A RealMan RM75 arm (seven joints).
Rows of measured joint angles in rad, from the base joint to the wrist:
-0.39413, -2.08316, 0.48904, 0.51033, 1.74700, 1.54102, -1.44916
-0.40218, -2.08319, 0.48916, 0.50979, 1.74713, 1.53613, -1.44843
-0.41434, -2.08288, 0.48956, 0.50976, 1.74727, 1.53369, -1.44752
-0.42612, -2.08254, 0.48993, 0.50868, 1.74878, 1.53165, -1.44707
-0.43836, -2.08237, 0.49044, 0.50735, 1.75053, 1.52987, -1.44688
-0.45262, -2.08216, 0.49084, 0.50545, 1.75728, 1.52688, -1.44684
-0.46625, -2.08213, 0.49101, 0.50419, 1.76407, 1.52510, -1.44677
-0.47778, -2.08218, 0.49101, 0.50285, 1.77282, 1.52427, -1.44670
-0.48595, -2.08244, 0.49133, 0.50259, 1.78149, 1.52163, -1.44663
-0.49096, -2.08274, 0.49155, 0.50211, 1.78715, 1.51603, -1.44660
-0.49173, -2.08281, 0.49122, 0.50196, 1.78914, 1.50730, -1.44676
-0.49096, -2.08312, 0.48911, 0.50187, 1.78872, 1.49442, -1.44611
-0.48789, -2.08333, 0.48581, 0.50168, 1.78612, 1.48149, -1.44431
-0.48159, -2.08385, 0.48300, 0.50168, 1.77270, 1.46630, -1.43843
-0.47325, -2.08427, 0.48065, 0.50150, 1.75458, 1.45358, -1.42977
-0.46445, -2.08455, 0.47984, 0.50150, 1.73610, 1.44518, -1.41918
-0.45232, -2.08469, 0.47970, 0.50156, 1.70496, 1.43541, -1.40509
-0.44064, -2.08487, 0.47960, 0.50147, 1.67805, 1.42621, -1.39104
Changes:
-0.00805, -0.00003, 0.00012, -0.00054, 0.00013, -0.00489, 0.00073
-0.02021, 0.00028, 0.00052, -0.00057, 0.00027, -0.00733, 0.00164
-0.03199, 0.00062, 0.00089, -0.00165, 0.00178, -0.00937, 0.00209
-0.04423, 0.00079, 0.00140, -0.00298, 0.00353, -0.01115, 0.00228
-0.05849, 0.00100, 0.00180, -0.00488, 0.01028, -0.01414, 0.00232
-0.07212, 0.00103, 0.00197, -0.00614, 0.01707, -0.01592, 0.00239
-0.08365, 0.00098, 0.00197, -0.00748, 0.02582, -0.01675, 0.00246
-0.09182, 0.00072, 0.00229, -0.00774, 0.03449, -0.01939, 0.00253
-0.09683, 0.00042, 0.00251, -0.00822, 0.04015, -0.02499, 0.00256
-0.09760, 0.00035, 0.00218, -0.00837, 0.04214, -0.03372, 0.00240
-0.09683, 0.00004, 0.00007, -0.00846, 0.04172, -0.04660, 0.00305
-0.09376, -0.00017, -0.00323, -0.00865, 0.03912, -0.05953, 0.00485
-0.08746, -0.00069, -0.00604, -0.00865, 0.02570, -0.07472, 0.01073
-0.07912, -0.00111, -0.00839, -0.00883, 0.00758, -0.08744, 0.01939
-0.07032, -0.00139, -0.00920, -0.00883, -0.01090, -0.09584, 0.02998
-0.05819, -0.00153, -0.00934, -0.00877, -0.04204, -0.10561, 0.04407
-0.04651, -0.00171, -0.00944, -0.00886, -0.06895, -0.11481, 0.05812

